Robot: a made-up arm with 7 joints. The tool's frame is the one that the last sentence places.
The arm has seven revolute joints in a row. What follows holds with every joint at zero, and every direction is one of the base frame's.
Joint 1 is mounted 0.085 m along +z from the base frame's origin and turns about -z.
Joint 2 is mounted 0.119 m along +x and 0.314 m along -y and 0.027 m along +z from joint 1 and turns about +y.
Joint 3 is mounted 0.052 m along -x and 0.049 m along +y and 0.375 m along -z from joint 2 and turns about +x.
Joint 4 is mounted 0.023 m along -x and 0.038 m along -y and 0.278 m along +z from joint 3 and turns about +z.
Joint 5 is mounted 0.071 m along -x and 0.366 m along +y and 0.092 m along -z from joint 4 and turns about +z.
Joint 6 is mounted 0.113 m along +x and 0.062 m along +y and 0.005 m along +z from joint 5 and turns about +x.
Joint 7 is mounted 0.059 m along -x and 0.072 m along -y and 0.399 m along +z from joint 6 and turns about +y.
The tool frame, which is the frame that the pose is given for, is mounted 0.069 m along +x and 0.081 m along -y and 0.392 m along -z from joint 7; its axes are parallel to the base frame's.
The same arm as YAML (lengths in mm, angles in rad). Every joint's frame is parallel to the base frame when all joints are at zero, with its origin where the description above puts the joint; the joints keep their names.
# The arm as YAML. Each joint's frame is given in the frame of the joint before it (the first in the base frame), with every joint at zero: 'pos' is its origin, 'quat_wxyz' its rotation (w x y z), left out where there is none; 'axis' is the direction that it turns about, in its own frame. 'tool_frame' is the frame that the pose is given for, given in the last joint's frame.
length_unit: mm
angle_unit: rad
joints:
  - joint: joint 1
    pos: [0.0, 0.0, 85.0]
    axis: [0.0, 0.0, -1.0]
  - joint: joint 2
    pos: [119.0, -314.0, 27.0]
    axis: [0.0, 1.0, 0.0]
  - joint: joint 3
    pos: [-52.0, 49.0, -375.0]
    axis: [1.0, 0.0, 0.0]
  - joint: joint 4
    pos: [-23.0, -38.0, 278.0]
    axis: [0.0, 0.0, 1.0]
  - joint: joint 5
    pos: [-71.0, 366.0, -92.0]
    axis: [0.0, 0.0, 1.0]
  - joint: joint 6
    pos: [113.0, 62.0, 5.0]
    axis: [1.0, 0.0, 0.0]
  - joint: joint 7
    pos: [-59.0, -72.0, 399.0]
    axis: [0.0, 1.0, 0.0]
tool_frame:
  pos: [69.0, -81.0, -392.0]

